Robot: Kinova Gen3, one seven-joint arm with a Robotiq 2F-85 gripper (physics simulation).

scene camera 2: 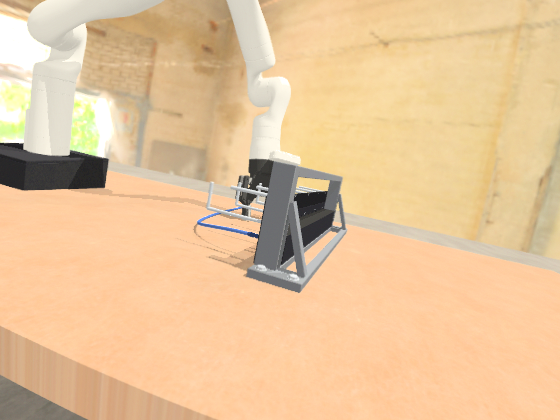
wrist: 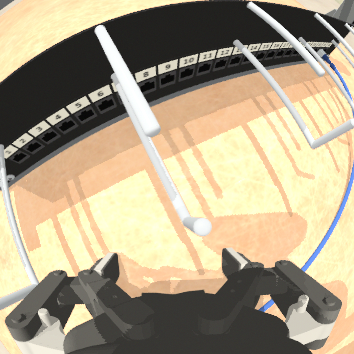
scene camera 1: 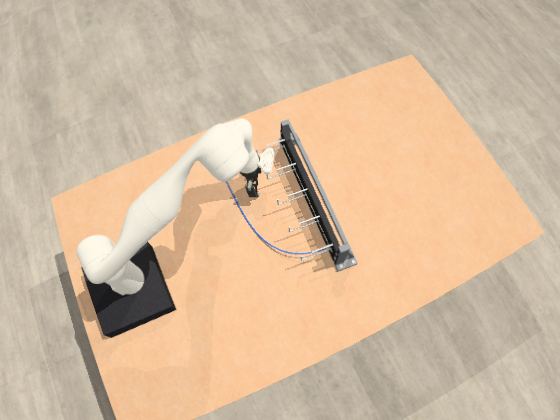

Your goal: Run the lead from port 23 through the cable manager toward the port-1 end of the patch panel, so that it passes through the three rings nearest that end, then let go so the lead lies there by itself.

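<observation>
The black patch panel (scene camera 1: 313, 202) (scene camera 2: 312, 217) (wrist: 70, 70) stands in a grey frame (scene camera 1: 316, 181) (scene camera 2: 276, 212). White cable-manager rings (scene camera 1: 292, 196) (wrist: 133, 102) stick out from it over the table. The blue lead (scene camera 1: 252, 230) (scene camera 2: 221, 227) (wrist: 326, 239) leaves the high-numbered end of the panel. It arcs over the table in front of the ring tips and ends under my wrist. My gripper (scene camera 1: 252, 190) (scene camera 2: 244, 198) (wrist: 169, 262) is open and empty. It hangs low in front of the rings near the port-1 end. The lead passes beside its right finger without touching it.
The arm's black base (scene camera 1: 128, 298) (scene camera 2: 45, 169) stands at the table's near left corner. The ring bars (wrist: 281, 95) reach out close to my fingers on both sides. The wooden table (scene camera 1: 407, 181) (scene camera 2: 362, 338) extends beyond the panel.
</observation>
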